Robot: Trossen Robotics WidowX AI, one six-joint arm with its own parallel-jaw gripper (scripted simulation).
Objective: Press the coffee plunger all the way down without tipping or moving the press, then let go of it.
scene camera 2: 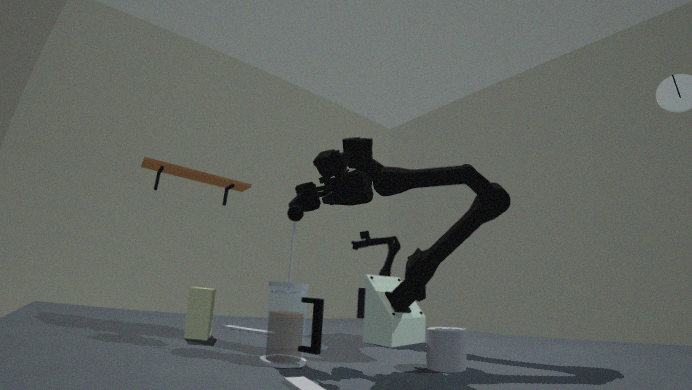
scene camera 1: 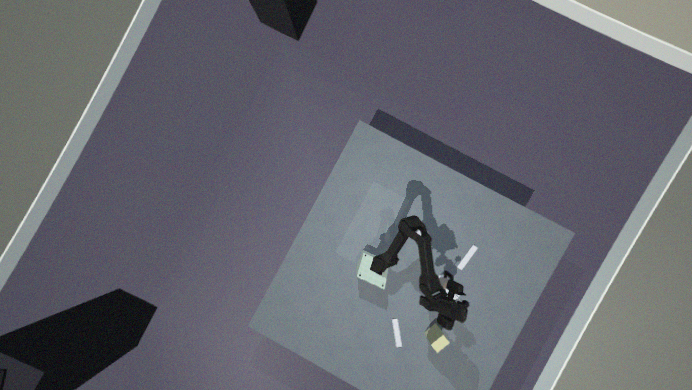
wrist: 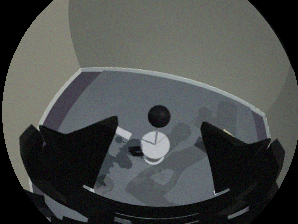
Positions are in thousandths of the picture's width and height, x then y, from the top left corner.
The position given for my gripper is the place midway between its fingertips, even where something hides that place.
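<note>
Coffee press (scene camera 2: 411,891), (wrist: 518,654). My gripper (scene camera 2: 441,522), (wrist: 539,551): open, holding nothing.
</note>
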